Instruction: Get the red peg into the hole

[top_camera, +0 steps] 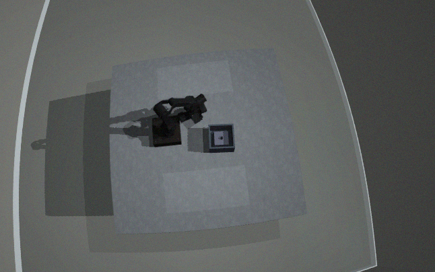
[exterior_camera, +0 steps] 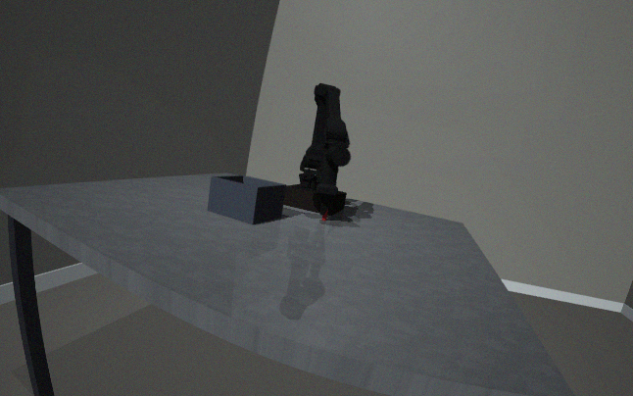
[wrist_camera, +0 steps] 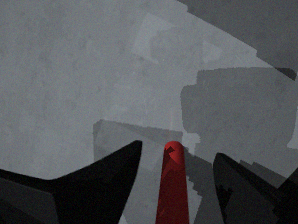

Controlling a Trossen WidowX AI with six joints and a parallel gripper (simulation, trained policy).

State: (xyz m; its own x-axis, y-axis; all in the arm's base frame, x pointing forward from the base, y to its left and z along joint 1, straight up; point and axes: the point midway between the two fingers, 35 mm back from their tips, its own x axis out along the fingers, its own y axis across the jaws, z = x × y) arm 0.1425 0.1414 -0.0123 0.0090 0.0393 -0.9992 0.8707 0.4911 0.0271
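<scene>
Right now my gripper tip is 200 mm short of the pale plate, 150 mm to the left of it and 30 mm below it. From my gripper tip the other things lie so: grey box (200 mm ahead, 150 mm to the right, 10 mm above); red peg (10 mm to the left, 20 mm above).
</scene>
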